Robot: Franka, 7 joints.
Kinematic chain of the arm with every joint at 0, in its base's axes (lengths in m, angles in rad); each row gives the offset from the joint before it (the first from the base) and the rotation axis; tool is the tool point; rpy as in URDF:
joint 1: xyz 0 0 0.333 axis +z
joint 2: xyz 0 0 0 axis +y
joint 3: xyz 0 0 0.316 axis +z
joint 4: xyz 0.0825 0 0 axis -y
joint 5: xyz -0.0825 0 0.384 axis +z
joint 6: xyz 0 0 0 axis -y
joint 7: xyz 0.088 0 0 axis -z
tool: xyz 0 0 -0.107 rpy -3.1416 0 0
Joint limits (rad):
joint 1: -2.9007..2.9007
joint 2: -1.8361..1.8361
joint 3: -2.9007..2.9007
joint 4: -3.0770..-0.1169
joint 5: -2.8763..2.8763
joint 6: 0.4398..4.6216
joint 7: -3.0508..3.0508
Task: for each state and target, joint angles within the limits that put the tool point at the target. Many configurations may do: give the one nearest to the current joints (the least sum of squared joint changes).
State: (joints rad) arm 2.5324 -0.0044 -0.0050 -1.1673 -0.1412 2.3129 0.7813
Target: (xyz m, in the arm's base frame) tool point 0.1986 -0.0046 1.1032
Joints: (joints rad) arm 2.4336 -0.8790 -0.2371 -1.0565 -0.1566 2.1773 0.7813
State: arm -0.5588 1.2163 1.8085 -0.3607 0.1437 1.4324 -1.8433
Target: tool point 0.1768 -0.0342 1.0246
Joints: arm -0.7636 0.4300 2.2238 -0.1169 0.4515 0.8773 -1.8433
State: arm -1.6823 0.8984 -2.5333 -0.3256 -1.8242 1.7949 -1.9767
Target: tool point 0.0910 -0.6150 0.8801
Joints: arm -1.4663 0.9848 -2.5754 -0.2074 -1.8438 1.7868 -1.9767
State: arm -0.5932 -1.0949 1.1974 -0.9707 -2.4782 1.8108 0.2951
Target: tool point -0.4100 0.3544 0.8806
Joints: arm -0.1330 -1.2056 0.9102 -1.2291 -2.2780 1.3530 0.2951
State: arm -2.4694 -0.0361 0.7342 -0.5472 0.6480 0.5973 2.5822
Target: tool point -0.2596 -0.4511 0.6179
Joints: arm -2.5922 0.4354 0.5467 -1.0593 0.4957 0.4524 2.5822
